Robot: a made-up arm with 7 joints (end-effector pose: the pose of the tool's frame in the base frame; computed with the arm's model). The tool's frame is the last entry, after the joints.
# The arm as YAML. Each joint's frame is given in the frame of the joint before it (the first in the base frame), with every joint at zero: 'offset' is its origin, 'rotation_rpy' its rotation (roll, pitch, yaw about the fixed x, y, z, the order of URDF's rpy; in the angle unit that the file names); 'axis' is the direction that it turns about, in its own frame. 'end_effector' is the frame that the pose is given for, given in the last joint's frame.
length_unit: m
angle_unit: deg
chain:
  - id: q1
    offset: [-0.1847, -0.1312, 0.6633]
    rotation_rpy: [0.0, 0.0, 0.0]
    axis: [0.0, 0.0, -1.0]
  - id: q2
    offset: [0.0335, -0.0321, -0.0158]
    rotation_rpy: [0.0, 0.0, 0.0]
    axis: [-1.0, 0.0, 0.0]
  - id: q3
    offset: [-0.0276, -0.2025, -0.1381]
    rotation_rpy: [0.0, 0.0, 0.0]
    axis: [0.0, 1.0, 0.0]
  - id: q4
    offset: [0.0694, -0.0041, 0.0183]
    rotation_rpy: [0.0, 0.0, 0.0]
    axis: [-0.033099, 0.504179, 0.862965]
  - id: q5
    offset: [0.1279, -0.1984, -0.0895]
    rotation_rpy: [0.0, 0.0, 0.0]
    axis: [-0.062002, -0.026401, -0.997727]
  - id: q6
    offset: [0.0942, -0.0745, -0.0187]
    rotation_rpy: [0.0, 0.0, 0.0]
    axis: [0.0, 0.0, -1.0]
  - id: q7
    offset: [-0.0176, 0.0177, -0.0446]
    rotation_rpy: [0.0, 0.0, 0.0]
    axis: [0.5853, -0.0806, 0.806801]
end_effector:
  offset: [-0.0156, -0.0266, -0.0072]
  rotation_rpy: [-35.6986, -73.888, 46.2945]
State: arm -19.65 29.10 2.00 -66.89 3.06 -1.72 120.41
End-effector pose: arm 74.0 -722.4 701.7 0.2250 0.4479 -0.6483 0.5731
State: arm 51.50 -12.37 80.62 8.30 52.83 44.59 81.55
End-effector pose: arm -607.2 -316.7 158.1 0.8058 -0.0783 -0.2390 -0.5361
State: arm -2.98 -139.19 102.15 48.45 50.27 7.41 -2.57
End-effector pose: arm -457.6 357.1 671.3 0.3294 0.8365 -0.0409 0.4360
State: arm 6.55 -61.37 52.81 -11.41 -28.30 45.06 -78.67
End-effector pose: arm -99.9 -17.3 81.4 0.9710 -0.2364 0.0251 0.0254
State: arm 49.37 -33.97 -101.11 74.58 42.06 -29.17 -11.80
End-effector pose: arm -364.5 -543.1 639.9 0.3687 -0.5629 -0.7391 0.0307
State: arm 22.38 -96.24 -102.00 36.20 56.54 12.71 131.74
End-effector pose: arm -116.2 -353.9 213.2 0.3623 0.1275 0.9233 -0.0063
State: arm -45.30 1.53 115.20 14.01 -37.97 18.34 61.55
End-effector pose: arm -113.7 -626.8 310.8 0.7352 0.4995 0.4470 -0.1009
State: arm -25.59 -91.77 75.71 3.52 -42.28 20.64 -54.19
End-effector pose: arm -418.7 218.2 267.8 0.6808 0.6085 -0.0648 0.4025
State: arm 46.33 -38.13 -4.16 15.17 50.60 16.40 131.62
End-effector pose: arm -150.0 -493.9 123.5 0.0888 0.3185 -0.9392 -0.0929
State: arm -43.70 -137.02 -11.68 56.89 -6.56 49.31 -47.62
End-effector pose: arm -196.4 358.9 709.9 0.7640 0.6384 -0.0687 -0.0641
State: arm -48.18 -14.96 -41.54 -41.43 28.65 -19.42 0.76
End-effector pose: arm 286.3 -384.6 313.4 0.4866 0.2338 -0.8206 -0.1873
